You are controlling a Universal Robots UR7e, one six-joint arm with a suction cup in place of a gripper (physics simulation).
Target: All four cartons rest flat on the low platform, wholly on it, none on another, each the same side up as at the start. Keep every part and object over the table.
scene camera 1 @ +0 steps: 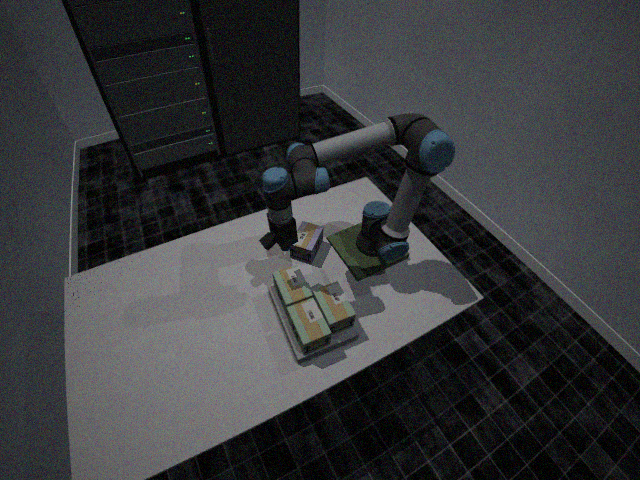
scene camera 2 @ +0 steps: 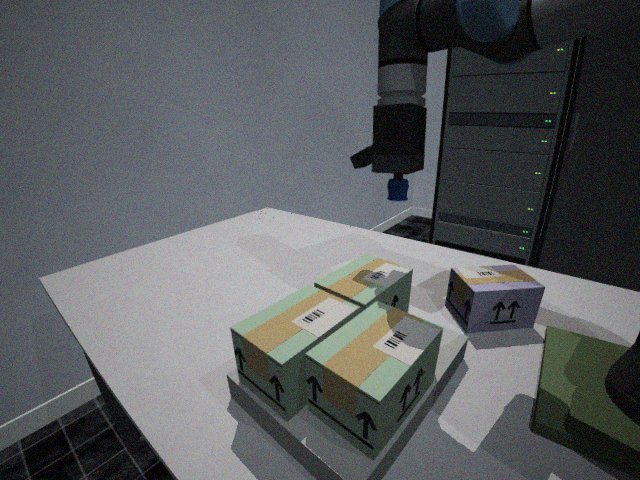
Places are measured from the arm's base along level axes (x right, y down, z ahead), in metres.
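Pixels of known places: hand, tool point: point(scene camera 2: 397, 198); arm's base, link origin: point(scene camera 1: 372, 243).
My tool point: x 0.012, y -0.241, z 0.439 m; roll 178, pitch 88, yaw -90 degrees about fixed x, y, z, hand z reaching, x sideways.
For each thing: its top centre in the pictures, then the offset to it from my tool point. "spot": a spot on its surface instead. Level surfaces: height alone.
- low platform, surface spot: point(scene camera 2: 273, 415) spot: dx -0.312, dy +0.216, dz +0.032 m
- purple carton, top centre: point(scene camera 2: 496, 276) point(scene camera 1: 306, 235) dx +0.139, dy +0.169, dz -0.176 m
- white table, surface height: dy +0.264 m
Three green cartons rest flat, arrows up, on the low platform point(scene camera 1: 337, 338) point(scene camera 2: 273, 415): a far one point(scene camera 1: 289, 289) point(scene camera 2: 351, 279), a near one point(scene camera 1: 308, 326) point(scene camera 2: 289, 330) in line with it, and one on the right point(scene camera 1: 336, 308) point(scene camera 2: 361, 356) beside them. None lies on another. A purple carton point(scene camera 1: 307, 242) point(scene camera 2: 504, 304) stands arrows up on the white table behind the platform, off it. My gripper point(scene camera 2: 398, 190) is open, with its blue suction cup bare, high above the table; in scene camera 1 its body appears left of the purple carton and the cup is hard to make out.
The arm's base stands on a green plate point(scene camera 1: 347, 254) point(scene camera 2: 563, 382) to the right of the purple carton. The white table point(scene camera 1: 155, 361) point(scene camera 2: 170, 304) extends left of the platform. A dark server rack point(scene camera 1: 149, 98) point(scene camera 2: 496, 170) stands on the floor beyond the table.
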